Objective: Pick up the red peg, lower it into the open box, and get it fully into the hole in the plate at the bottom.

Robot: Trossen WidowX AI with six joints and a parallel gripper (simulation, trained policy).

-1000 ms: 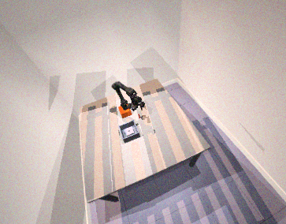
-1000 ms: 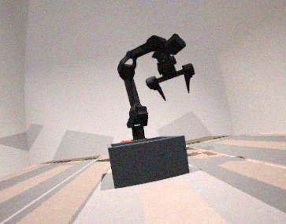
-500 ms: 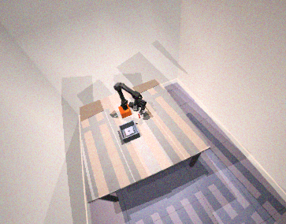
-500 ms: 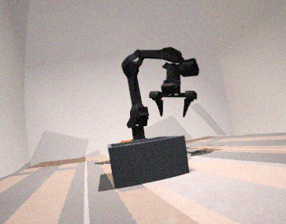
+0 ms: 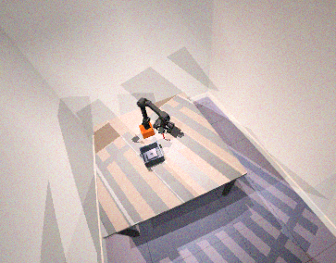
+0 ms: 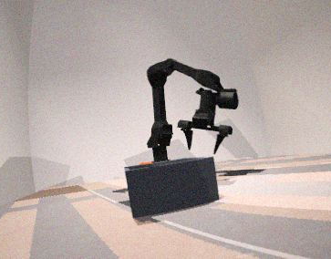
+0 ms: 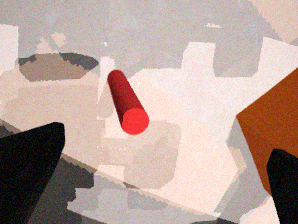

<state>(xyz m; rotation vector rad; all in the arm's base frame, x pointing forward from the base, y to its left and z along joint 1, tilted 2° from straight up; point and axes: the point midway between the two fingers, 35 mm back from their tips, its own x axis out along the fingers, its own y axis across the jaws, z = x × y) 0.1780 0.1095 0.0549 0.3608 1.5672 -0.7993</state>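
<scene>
Now: gripper tip 60 mm above the red peg, 10 mm to the right of it and 10 mm short of it. Also, from my gripper tip: dark box (190 mm to the right, 150 mm ahead, 80 mm below).
</scene>
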